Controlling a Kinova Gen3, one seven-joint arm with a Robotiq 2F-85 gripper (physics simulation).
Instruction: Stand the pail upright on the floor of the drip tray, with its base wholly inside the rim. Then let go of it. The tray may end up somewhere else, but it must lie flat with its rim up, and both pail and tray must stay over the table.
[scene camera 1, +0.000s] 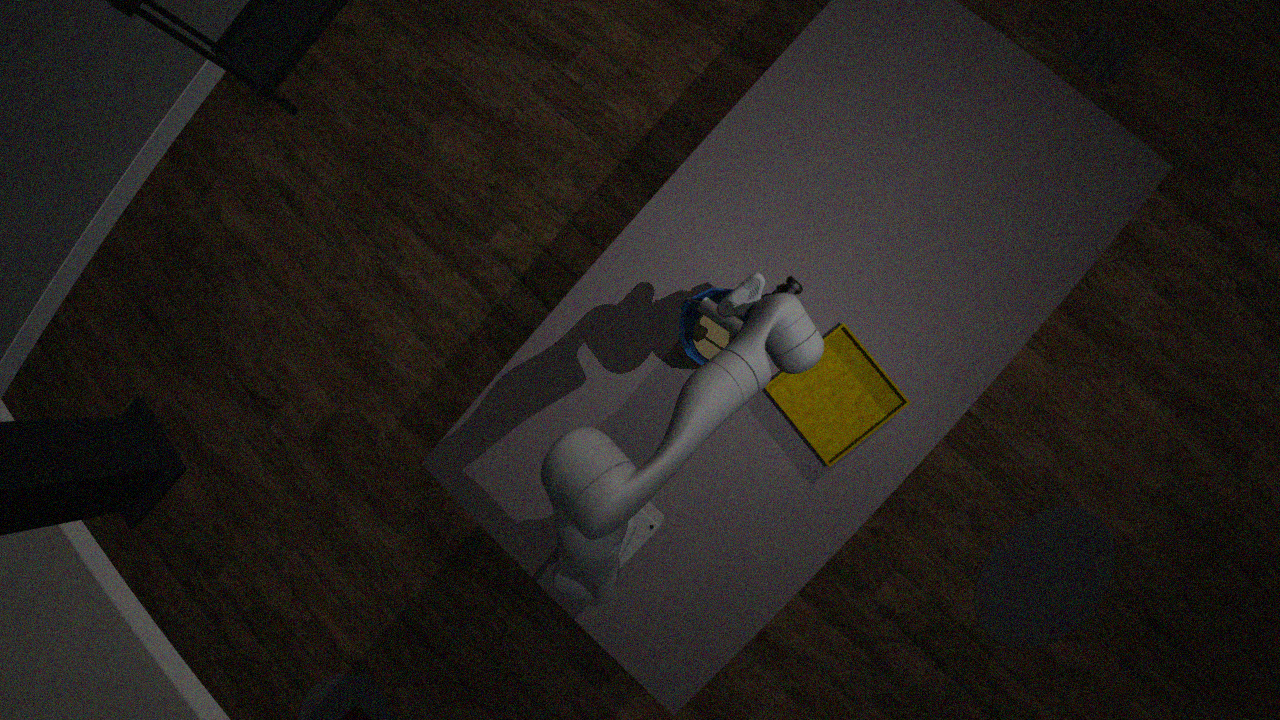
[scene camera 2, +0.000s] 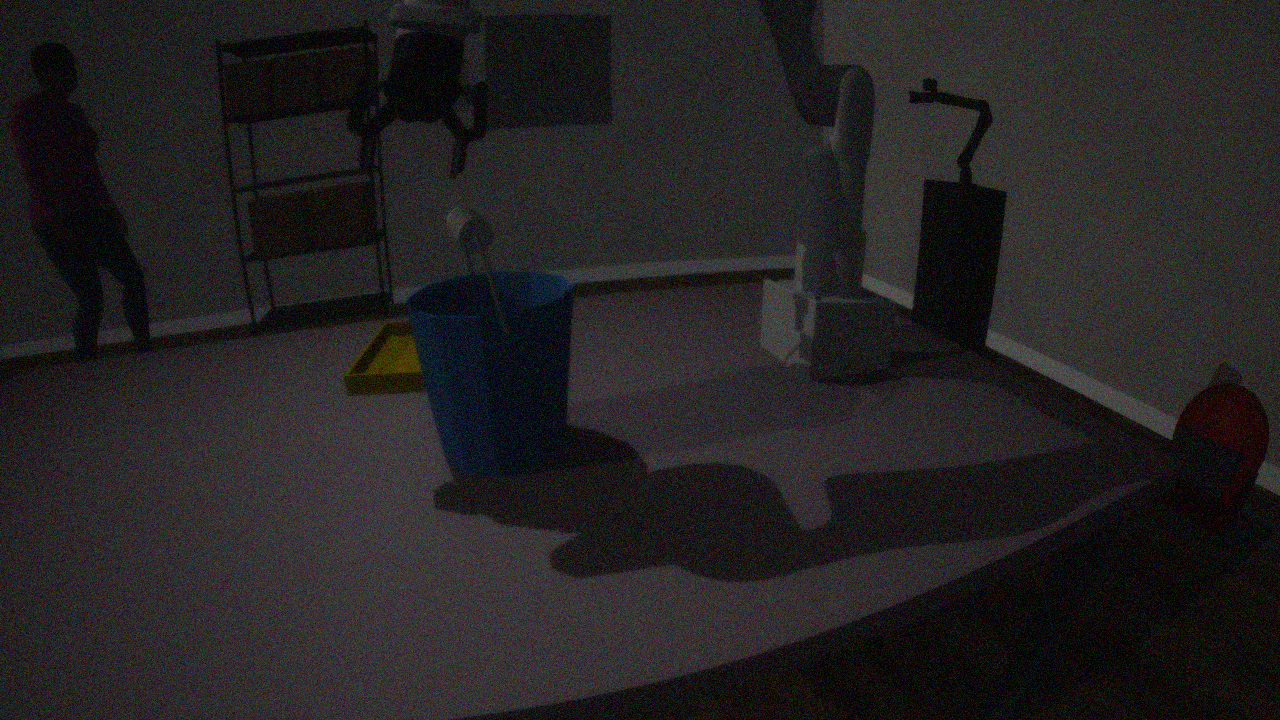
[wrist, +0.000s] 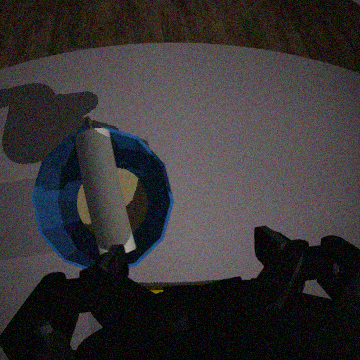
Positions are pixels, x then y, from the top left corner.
Labels:
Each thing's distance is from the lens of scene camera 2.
my gripper (scene camera 2: 410, 175): 0.64 m
blue pail (scene camera 2: 499, 403): 0.57 m

